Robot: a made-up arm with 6 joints.
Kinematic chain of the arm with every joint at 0, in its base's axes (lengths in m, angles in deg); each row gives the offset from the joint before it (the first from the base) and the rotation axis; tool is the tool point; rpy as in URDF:
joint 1: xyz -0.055 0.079 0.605 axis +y
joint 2: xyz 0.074 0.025 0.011 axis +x
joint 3: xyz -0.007 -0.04 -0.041 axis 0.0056 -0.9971 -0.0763
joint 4: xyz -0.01 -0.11 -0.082 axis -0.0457 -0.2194 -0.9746
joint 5: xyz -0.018 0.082 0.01 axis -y
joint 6: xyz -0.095 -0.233 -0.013 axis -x
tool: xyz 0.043 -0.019 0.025 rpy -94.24 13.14 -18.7
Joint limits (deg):
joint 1: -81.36..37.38
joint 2: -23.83..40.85
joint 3: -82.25..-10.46
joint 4: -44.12..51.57
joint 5: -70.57..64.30
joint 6: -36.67..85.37
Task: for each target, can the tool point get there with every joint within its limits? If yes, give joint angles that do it. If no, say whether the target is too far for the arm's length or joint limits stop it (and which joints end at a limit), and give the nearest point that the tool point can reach.
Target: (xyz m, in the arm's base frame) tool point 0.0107 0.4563 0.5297
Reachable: no: joint limits stop it (at a limit: joint 2, joint 3, joint 4, joint 6) | nearest point 0.0942 0.0457 0.4340 | short by 0.430 m
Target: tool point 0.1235 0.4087 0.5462
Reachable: no: joint limits stop it (at a limit: joint 1, joint 2, joint 3, joint 4, joint 6) | nearest point 0.1474 0.0473 0.4825 | short by 0.368 m
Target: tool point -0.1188 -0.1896 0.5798
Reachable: yes | joints -71.28 -14.48 -55.65 3.34 44.19 56.86
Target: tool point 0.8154 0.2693 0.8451
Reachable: no: too far | nearest point 0.2906 -0.0074 0.6778 | short by 0.616 m
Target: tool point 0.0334 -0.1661 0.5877
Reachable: yes | joints -69.16 20.35 -67.36 0.41 -18.22 74.49
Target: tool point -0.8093 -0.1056 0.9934
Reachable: no: too far | nearest point -0.2544 -0.0687 0.7077 | short by 0.625 m
